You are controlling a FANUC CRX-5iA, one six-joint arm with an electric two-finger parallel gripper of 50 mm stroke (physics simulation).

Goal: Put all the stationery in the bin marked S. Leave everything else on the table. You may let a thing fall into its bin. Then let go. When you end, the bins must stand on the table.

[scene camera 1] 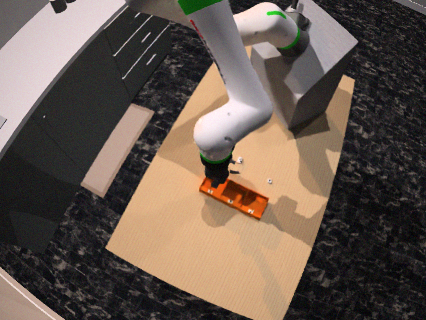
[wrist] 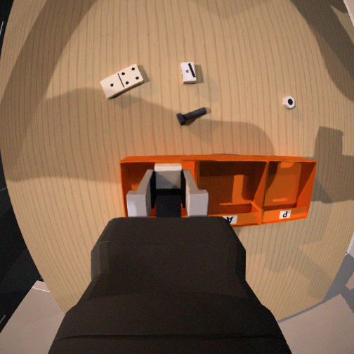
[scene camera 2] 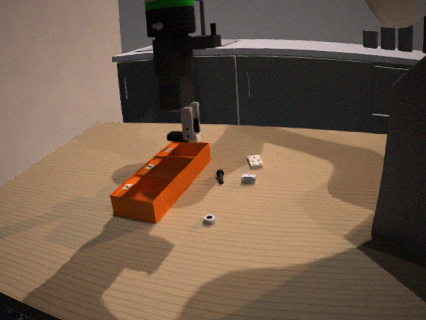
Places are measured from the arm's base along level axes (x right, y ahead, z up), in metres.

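Pixels of known places: gripper, fingertip midpoint: (scene camera 2: 192, 137); arm's base at its link origin: (scene camera 1: 292, 40).
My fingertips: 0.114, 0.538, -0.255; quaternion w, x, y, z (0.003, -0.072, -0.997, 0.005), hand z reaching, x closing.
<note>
For each thing: its top centre in the pictures, then the offset to it from my fingertips, as dx, dy, dz.
- orange three-part bin at its top centre: (scene camera 2: 164, 165) (scene camera 1: 234, 193) -0.069, +0.037, -0.030
- small silver pencil sharpener at its top centre: (scene camera 2: 248, 175) (scene camera 1: 239, 159) -0.042, -0.113, -0.059
- black bolt at its top centre: (scene camera 2: 220, 173) (scene camera 1: 234, 170) -0.038, -0.060, -0.056
- white domino at its top centre: (scene camera 2: 255, 159) +0.041, -0.117, -0.063
- hex nut at its top centre: (scene camera 2: 209, 217) (scene camera 1: 269, 180) -0.181, -0.069, -0.061
My gripper (scene camera 1: 216, 185) (scene camera 2: 191, 137) (wrist: 167, 180) is shut on a block with a white end and a black body, which looks like an eraser. It is over the end compartment of the orange three-part bin (scene camera 1: 240, 207) (scene camera 2: 134, 209) (wrist: 235, 158), low near its rim in scene camera 2. The gripper hides that compartment's label in the wrist view; the other two read A and P. The bin stands upright on the table. A small silver pencil sharpener (scene camera 1: 240, 160) (scene camera 2: 248, 179) (wrist: 188, 73) lies on the table, apart from the bin.
A black bolt (scene camera 1: 234, 172) (scene camera 2: 220, 176) (wrist: 191, 115) lies between bin and sharpener. A white domino (scene camera 2: 255, 161) (wrist: 122, 81) lies beside the sharpener. A hex nut (scene camera 1: 269, 181) (scene camera 2: 209, 219) (wrist: 289, 102) lies off the P end. The grey robot pedestal (scene camera 1: 310, 65) stands at the table's far end.
</note>
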